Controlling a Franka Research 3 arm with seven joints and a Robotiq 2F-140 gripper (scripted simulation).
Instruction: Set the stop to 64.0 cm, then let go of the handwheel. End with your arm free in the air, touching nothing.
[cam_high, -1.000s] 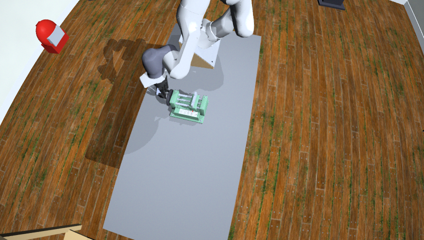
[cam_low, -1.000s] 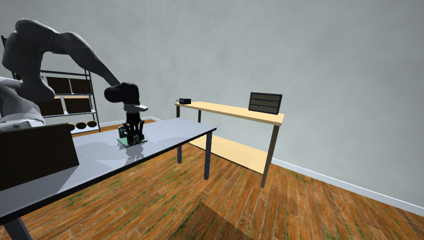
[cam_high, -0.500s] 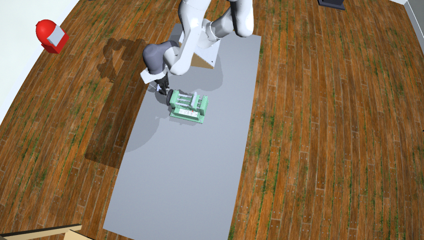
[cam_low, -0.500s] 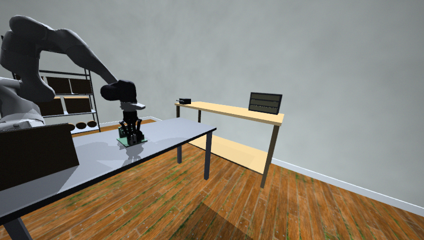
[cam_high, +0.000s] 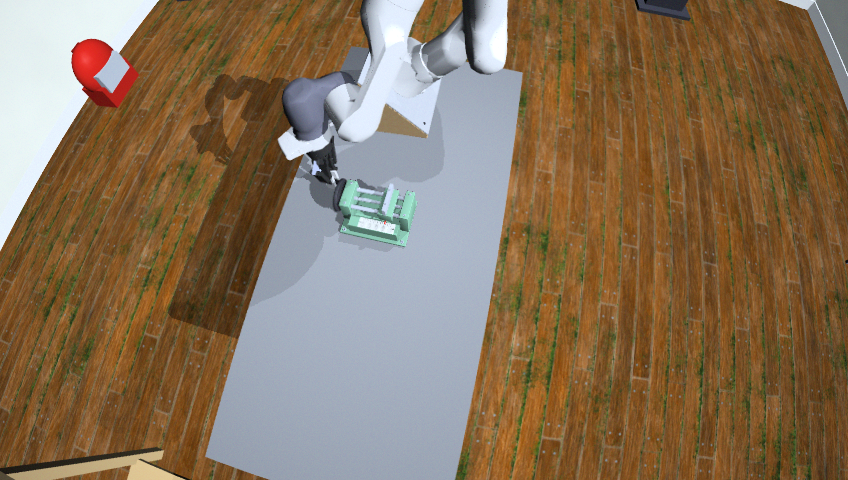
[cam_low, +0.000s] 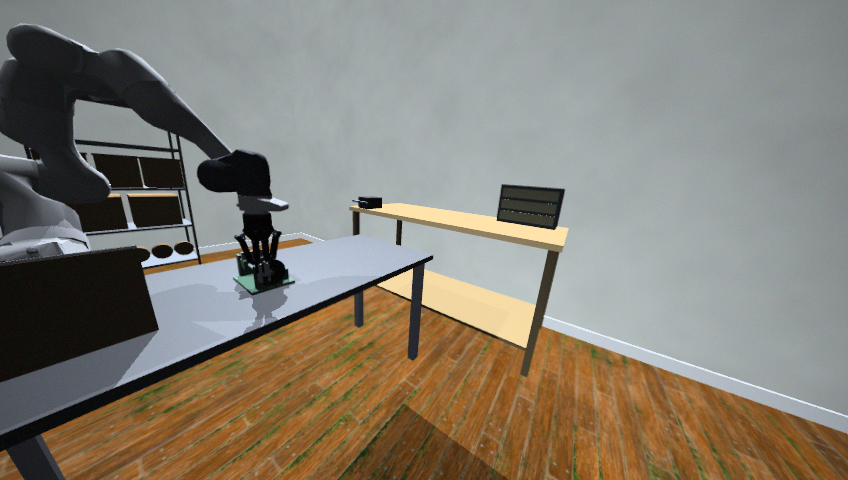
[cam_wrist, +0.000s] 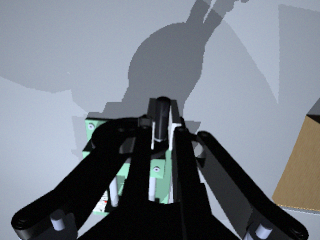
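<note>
My hand is 20 mm to the right of the dark handwheel, 20 mm above it and 10 mm short of it. Also, from my hand: stop carriage (170 mm to the left, 70 mm ahead, 10 mm below).
</note>
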